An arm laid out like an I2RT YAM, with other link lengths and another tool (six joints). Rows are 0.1 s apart.
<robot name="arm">
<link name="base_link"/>
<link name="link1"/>
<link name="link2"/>
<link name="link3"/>
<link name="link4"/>
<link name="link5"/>
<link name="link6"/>
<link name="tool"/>
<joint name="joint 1" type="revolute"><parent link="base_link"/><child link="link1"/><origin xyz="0.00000 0.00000 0.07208" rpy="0.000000 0.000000 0.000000"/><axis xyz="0 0 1"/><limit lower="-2.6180" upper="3.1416"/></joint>
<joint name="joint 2" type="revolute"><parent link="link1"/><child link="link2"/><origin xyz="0.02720 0.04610 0.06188" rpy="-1.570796 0.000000 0.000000"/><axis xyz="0 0 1"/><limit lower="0.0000" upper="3.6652"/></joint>
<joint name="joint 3" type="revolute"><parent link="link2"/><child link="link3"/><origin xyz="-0.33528 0.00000 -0.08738" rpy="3.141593 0.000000 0.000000"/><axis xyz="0 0 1"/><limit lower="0.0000" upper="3.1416"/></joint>
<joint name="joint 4" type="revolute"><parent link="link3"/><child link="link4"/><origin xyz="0.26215 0.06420 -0.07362" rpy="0.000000 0.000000 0.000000"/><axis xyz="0 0 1"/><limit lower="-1.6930" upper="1.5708"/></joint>
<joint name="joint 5" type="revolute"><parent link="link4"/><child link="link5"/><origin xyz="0.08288 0.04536 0.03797" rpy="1.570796 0.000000 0.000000"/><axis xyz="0 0 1"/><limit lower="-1.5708" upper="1.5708"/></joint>
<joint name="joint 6" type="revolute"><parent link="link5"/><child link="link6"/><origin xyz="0.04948 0.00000 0.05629" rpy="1.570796 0.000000 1.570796"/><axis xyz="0 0 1"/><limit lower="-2.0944" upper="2.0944"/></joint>
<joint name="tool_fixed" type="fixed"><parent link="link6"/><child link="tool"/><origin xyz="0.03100 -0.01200 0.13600" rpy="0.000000 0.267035 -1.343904"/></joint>
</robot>
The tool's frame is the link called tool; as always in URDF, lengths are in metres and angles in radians.
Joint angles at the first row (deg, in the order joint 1, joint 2, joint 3, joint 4, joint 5, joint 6):
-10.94 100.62 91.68 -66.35 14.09 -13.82
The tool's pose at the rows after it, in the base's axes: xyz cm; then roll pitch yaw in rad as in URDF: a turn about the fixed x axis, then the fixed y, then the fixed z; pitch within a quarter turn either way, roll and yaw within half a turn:
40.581 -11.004 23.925 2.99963 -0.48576 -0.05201
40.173 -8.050 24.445 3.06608 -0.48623 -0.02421
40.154 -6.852 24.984 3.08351 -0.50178 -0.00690
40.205 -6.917 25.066 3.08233 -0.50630 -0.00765
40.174 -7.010 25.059 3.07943 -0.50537 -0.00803
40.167 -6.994 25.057 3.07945 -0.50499 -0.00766
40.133 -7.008 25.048 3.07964 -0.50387 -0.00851
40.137 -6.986 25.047 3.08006 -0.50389 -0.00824
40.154 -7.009 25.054 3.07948 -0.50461 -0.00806
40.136 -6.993 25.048 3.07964 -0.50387 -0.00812
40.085 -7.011 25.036 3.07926 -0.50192 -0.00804
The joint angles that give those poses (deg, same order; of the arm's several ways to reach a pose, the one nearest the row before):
-7.79 99.18 91.68 -69.52 6.79 -15.57
-5.32 97.73 91.68 -71.18 3.31 -15.70
-4.08 96.81 91.68 -71.26 2.35 -15.70
-4.14 96.73 91.68 -71.09 2.39 -15.71
-4.21 96.73 91.66 -71.11 2.55 -15.70
-4.19 96.73 91.66 -71.13 2.55 -15.70
-4.21 96.73 91.66 -71.20 2.55 -15.68
-4.19 96.73 91.66 -71.20 2.52 -15.68
-4.21 96.73 91.66 -71.16 2.55 -15.70
-4.19 96.73 91.66 -71.20 2.55 -15.68
-4.21 96.73 91.66 -71.31 2.57 -15.70

